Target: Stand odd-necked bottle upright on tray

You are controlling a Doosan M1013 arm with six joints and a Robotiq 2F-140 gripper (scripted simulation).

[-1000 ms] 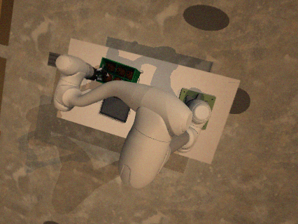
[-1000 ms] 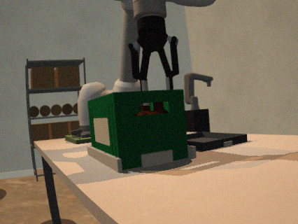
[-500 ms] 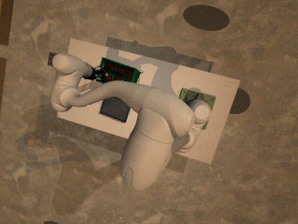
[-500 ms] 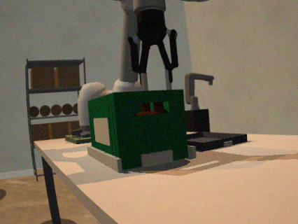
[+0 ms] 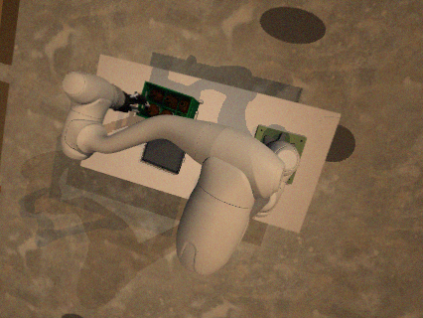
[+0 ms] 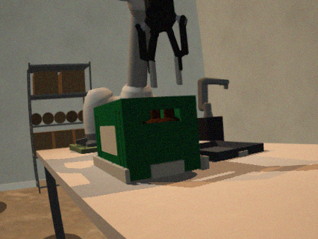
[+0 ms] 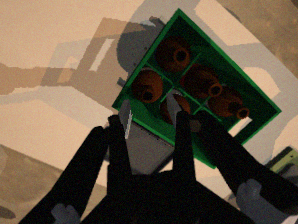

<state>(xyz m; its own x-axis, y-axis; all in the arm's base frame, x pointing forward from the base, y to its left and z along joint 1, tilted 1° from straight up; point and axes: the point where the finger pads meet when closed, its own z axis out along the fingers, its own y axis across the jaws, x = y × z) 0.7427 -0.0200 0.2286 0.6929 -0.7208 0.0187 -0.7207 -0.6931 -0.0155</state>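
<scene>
Now: hand 10 cm past the brown bottle, 8 cm to the left of it and 15 cm above it. The rest, counted from my hand: green crate (9 cm behind, 4 cm to the right, 15 cm below); dark tray (11 cm behind, 23 cm to the left, 22 cm below).
</scene>
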